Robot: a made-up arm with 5 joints.
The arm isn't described. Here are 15 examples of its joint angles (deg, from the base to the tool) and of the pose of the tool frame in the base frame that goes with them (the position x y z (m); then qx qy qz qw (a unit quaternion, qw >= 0)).
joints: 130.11 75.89 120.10 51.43 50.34
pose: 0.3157 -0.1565 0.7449 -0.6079 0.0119 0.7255 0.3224
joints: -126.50 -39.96 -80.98 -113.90 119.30
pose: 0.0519 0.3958 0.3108 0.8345 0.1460 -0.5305 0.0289
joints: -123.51 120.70 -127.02 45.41 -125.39
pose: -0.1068 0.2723 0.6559 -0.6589 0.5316 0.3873 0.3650
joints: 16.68 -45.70 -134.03 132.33 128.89
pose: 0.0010 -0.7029 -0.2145 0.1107 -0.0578 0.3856 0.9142
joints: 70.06 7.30 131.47 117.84 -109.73
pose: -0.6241 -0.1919 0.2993 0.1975 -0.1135 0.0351 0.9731
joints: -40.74 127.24 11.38 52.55 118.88
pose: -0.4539 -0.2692 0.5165 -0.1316 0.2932 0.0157 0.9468
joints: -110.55 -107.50 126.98 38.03 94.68
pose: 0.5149 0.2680 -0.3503 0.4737 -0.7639 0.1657 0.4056
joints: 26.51 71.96 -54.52 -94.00 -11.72
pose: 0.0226 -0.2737 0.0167 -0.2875 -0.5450 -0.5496 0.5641
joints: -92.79 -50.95 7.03 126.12 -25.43
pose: 0.2577 0.1306 -0.3593 -0.4882 0.2534 -0.8048 0.2230
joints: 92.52 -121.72 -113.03 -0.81 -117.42
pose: 0.2995 -0.2360 0.1588 -0.3182 -0.2677 0.8983 0.1417
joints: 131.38 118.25 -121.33 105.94 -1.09
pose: 0.1289 -0.4286 0.5642 -0.1948 0.5771 0.6800 0.4082
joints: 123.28 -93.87 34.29 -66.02 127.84
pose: 0.0957 0.1058 0.2937 -0.4571 0.6692 0.1518 0.5659
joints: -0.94 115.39 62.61 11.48 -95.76
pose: -0.2550 0.4315 0.2552 0.8371 -0.5171 0.0054 0.1782
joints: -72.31 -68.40 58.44 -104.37 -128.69
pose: 0.0431 -0.0005 0.1750 0.8623 -0.1593 -0.4804 0.0178
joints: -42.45 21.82 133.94 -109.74 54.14
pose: -0.2332 -0.1858 0.3378 -0.6953 -0.0335 -0.3848 0.6061
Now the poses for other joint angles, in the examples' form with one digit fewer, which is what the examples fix.
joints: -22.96 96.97 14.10 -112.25 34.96
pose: 0.135 -0.330 0.150 -0.221 -0.784 -0.306 0.492
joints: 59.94 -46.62 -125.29 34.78 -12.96
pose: -0.090 -0.537 -0.278 -0.512 -0.633 -0.510 0.279
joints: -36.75 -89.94 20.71 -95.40 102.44
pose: -0.078 0.157 0.200 0.625 0.251 -0.680 0.290
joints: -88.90 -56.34 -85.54 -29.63 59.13
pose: -0.176 0.316 -0.031 0.957 0.013 0.040 0.286
